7 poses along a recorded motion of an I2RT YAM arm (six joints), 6.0 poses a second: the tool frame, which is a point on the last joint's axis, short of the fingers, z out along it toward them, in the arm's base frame.
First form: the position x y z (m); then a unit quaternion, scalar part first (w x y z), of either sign.
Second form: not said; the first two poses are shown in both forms.
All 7 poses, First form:
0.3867 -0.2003 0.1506 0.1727 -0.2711 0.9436 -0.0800
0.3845 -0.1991 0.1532 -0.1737 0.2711 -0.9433 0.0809
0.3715 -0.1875 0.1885 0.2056 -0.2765 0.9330 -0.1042
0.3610 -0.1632 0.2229 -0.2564 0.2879 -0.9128 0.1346
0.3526 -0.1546 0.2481 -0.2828 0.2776 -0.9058 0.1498
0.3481 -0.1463 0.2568 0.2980 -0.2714 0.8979 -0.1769
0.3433 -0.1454 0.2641 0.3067 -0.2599 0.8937 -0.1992
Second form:
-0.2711 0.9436 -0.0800 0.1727 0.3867 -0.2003 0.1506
-0.2711 0.9433 -0.0809 0.1737 0.3845 -0.1991 0.1532
-0.2765 0.9330 -0.1042 0.2056 0.3715 -0.1875 0.1885
-0.2879 0.9128 -0.1346 0.2564 0.3610 -0.1632 0.2229
-0.2776 0.9058 -0.1498 0.2828 0.3526 -0.1546 0.2481
-0.2714 0.8979 -0.1769 0.2980 0.3481 -0.1463 0.2568
-0.2599 0.8937 -0.1992 0.3067 0.3433 -0.1454 0.2641

